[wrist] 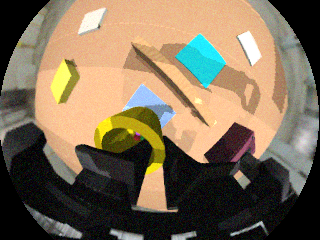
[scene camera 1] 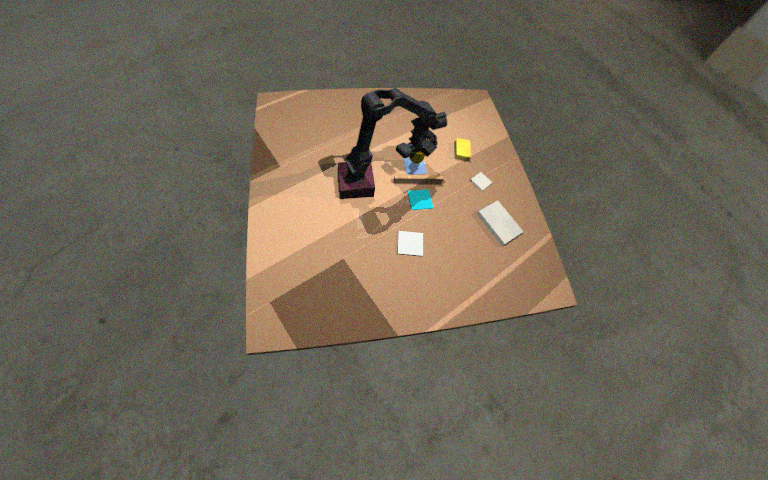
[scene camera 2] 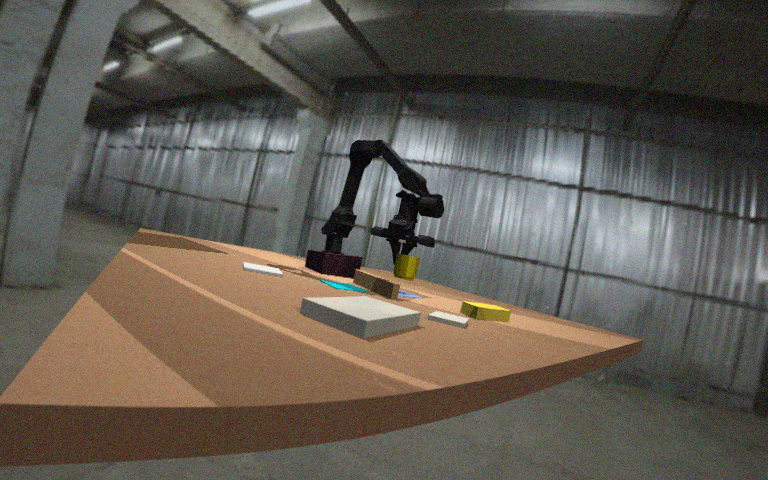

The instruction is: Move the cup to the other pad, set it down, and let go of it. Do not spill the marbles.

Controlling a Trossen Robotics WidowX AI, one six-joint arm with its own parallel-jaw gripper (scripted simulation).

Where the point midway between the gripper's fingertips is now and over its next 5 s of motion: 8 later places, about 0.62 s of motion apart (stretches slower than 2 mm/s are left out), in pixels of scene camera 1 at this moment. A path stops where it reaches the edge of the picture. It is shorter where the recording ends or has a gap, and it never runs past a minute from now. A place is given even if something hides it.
The gripper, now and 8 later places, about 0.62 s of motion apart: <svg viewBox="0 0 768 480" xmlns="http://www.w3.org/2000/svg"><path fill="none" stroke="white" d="M413 156L413 153L414 160L416 167L417 173L418 180L420 186L419 191L418 196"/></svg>
